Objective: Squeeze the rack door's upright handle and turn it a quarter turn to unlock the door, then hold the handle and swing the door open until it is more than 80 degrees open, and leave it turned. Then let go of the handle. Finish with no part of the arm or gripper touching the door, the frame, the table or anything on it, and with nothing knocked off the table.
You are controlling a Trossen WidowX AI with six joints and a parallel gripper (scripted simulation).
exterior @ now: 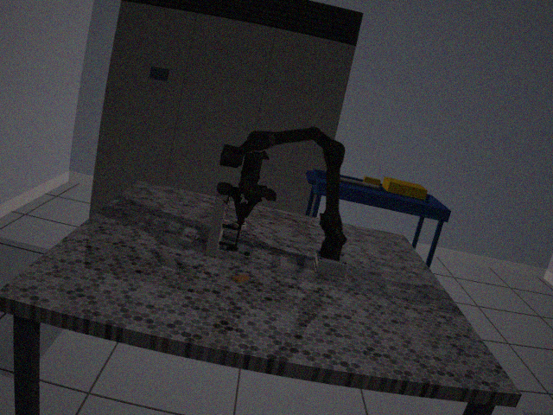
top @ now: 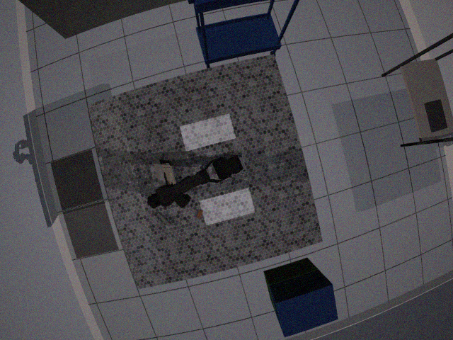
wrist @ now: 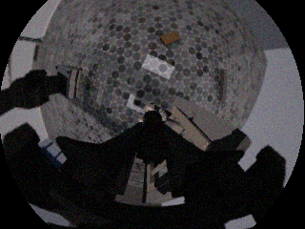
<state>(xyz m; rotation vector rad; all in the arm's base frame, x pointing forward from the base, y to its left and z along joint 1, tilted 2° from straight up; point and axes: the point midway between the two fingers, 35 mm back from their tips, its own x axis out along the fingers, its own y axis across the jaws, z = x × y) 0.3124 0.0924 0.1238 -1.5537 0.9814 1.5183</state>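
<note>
Now: the dark handle 1 cm to the right of my gripper tip and 2 cm below it. From my gripper tip the other things lie so: orange piece (6 cm behind, 19 cm to the left, 13 cm below).
</note>
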